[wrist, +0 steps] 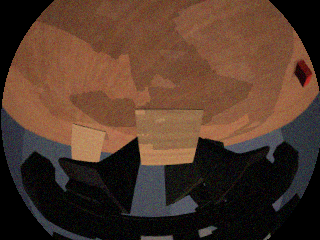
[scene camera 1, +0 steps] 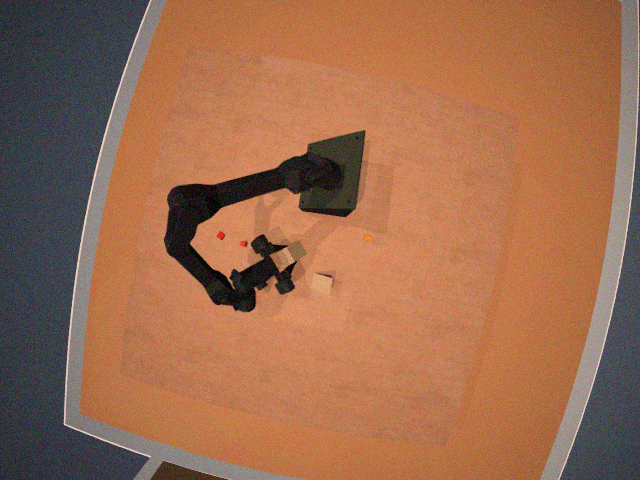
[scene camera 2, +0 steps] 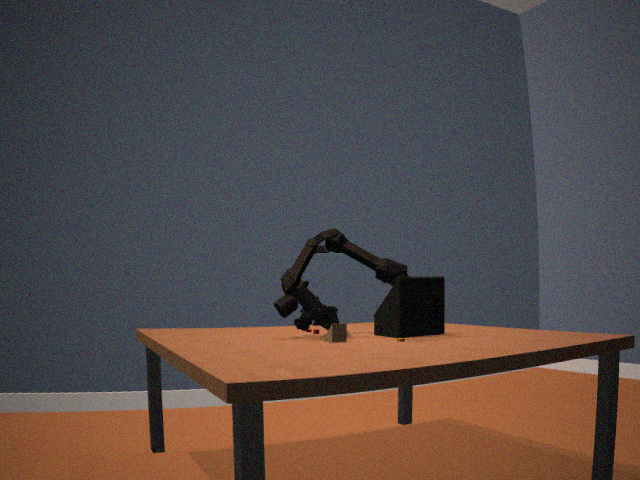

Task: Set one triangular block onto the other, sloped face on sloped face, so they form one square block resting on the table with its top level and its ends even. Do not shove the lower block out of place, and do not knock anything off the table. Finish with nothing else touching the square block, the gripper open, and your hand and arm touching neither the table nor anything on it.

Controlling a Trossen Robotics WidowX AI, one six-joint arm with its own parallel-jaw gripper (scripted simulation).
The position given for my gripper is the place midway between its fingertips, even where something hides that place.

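Observation:
Triangular block (wrist: 166,136), held by my gripper (scene camera 1: 291,253), (wrist: 166,138), (scene camera 2: 338,332). A further triangular block (wrist: 86,142) is present.

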